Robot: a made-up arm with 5 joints.
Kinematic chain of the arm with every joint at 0, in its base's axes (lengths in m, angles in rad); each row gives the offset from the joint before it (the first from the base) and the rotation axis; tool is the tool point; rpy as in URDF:
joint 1: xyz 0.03 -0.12 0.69 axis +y
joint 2: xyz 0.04 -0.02 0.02 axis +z
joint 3: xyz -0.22 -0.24 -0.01 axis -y
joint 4: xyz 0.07 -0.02 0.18 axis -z
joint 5: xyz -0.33 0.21 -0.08 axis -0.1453 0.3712 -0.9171
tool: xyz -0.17 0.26 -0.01 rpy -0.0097 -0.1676 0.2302
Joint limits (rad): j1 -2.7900..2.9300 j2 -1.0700..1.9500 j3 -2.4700..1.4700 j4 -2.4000..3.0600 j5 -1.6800..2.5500
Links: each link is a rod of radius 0.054 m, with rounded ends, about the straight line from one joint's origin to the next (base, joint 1, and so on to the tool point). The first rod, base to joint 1, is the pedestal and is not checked.
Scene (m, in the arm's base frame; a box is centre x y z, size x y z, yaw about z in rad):
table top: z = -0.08
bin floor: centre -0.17 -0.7 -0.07 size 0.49 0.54 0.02 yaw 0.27
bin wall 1: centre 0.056 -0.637 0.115 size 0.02 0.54 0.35 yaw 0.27
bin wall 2: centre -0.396 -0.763 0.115 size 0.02 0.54 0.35 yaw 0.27
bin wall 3: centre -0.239 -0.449 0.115 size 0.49 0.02 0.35 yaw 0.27
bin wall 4: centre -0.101 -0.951 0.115 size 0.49 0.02 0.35 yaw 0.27
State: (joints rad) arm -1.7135 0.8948 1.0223 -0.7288 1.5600
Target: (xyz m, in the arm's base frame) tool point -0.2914 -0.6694 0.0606
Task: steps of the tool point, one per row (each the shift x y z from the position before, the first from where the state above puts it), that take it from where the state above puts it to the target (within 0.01 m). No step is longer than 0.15 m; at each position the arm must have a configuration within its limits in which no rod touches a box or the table.
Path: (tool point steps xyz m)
1: -0.0234 -0.0984 -0.0405
2: -0.0625 -0.0958 -0.0338
3: -0.0959 -0.0826 -0.0138
4: -0.1159 -0.0617 0.0178
5: -0.0347 -0.0048 -0.1287
6: -0.0610 0.0195 -0.1187
7: -0.0843 0.0429 -0.0995
8: -0.1026 0.0641 -0.0721

